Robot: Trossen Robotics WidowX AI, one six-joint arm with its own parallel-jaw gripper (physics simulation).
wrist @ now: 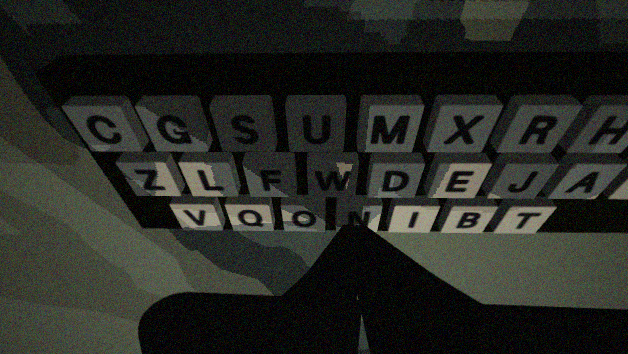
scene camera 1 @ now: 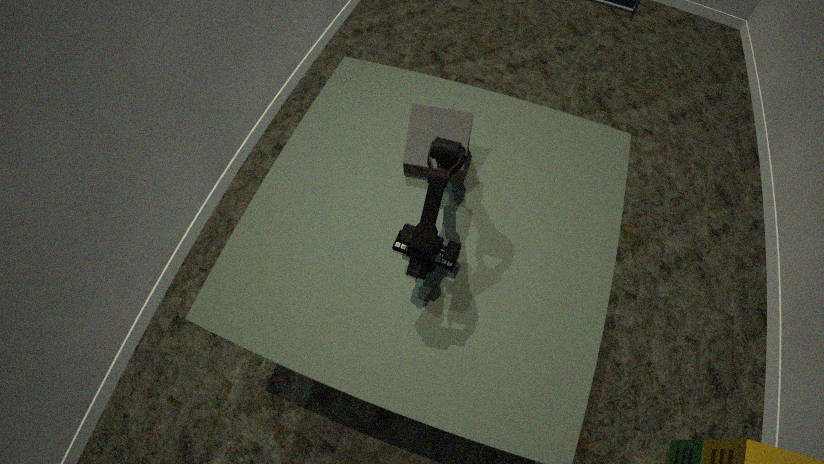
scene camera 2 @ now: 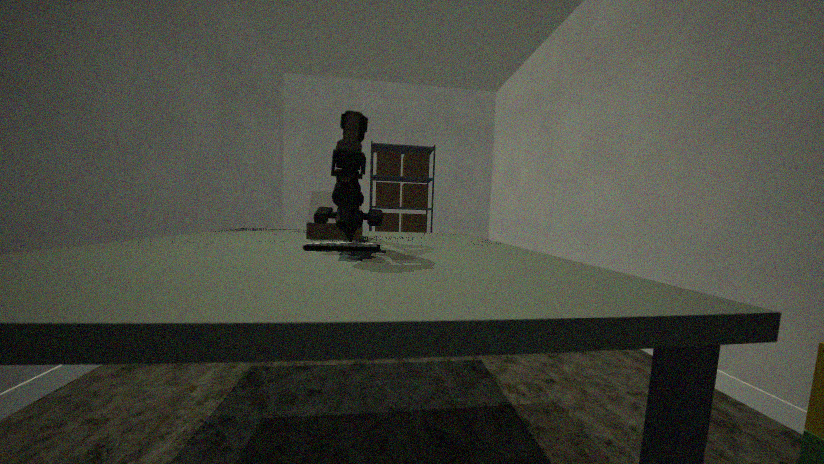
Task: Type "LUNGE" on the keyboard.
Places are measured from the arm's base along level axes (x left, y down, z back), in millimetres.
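Pixels of known places: gripper, between the fingertips: (wrist: 352, 236) (scene camera 2: 350, 241).
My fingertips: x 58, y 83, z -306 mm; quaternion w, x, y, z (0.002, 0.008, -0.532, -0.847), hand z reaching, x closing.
Note:
Ahead of a thing's pixels: the offset from my fingertips to its middle. Level surfaces: height alone.
The black keyboard {dx -16, dy +13, dz -26 mm} (scene camera 1: 399, 247) (scene camera 2: 311, 247) (wrist: 250, 75) lies on the table under the arm. In the wrist view its light keys show black letters: G {dx +55, dy +6, dz -43 mm} (wrist: 174, 129) and U {dx +15, dy +6, dz -45 mm} (wrist: 316, 130) in the far row, L {dx +49, dy +6, dz -23 mm} (wrist: 212, 180) and E {dx -31, dy +6, dz -27 mm} (wrist: 460, 181) in the middle row, N {dx -2, dy +6, dz -5 mm} (wrist: 350, 215) in the near row. My gripper (scene camera 2: 350, 237) (wrist: 352, 236) is shut and empty, pointing down. In the wrist view its tip overlaps the lower part of N, between O and I. Whether it touches or presses N cannot be told. The arm hides the fingers in scene camera 1.
The pale table {dy +21 mm} (scene camera 1: 322, 276) (scene camera 2: 172, 288) carries the arm and a pinkish-grey block (scene camera 1: 432, 123) (scene camera 2: 318, 231) at the arm's base. A shelf rack (scene camera 2: 401, 148) with brown boxes stands far behind. Yellow and green objects (scene camera 1: 784, 454) show at the bottom right. Shadows fall across the keys.

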